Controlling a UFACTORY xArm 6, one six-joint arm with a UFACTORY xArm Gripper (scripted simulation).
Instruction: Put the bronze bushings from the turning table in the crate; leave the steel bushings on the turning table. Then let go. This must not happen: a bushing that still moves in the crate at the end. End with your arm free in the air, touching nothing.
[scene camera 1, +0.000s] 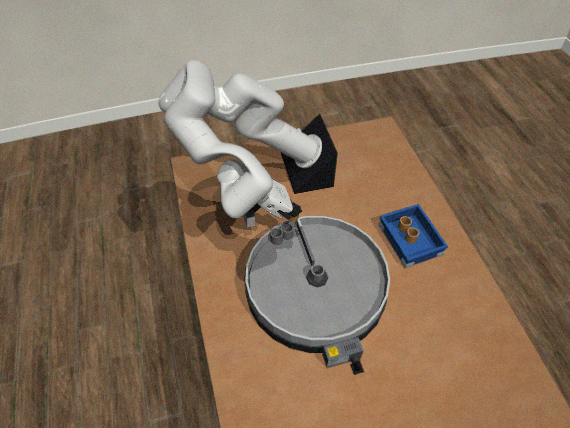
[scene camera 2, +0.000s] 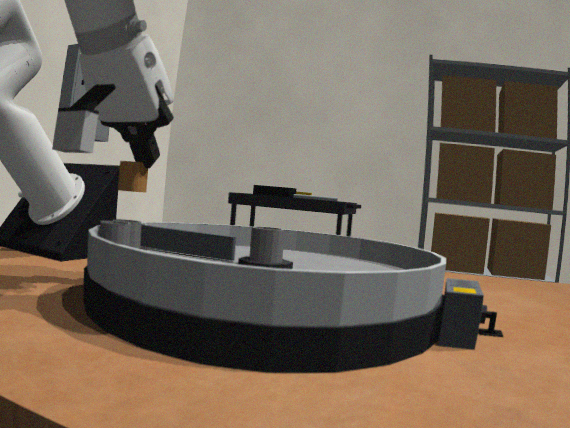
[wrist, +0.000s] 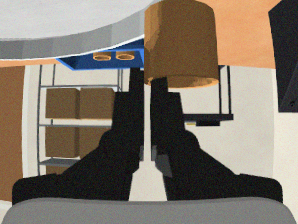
I see my gripper (scene camera 2: 149, 162), a bronze bushing (scene camera 2: 133, 176) and a blue crate (scene camera 1: 429, 238).
My gripper also shows in scene camera 1 (scene camera 1: 297, 211) and in the wrist view (wrist: 147, 88). The blue crate also shows in the wrist view (wrist: 82, 62).
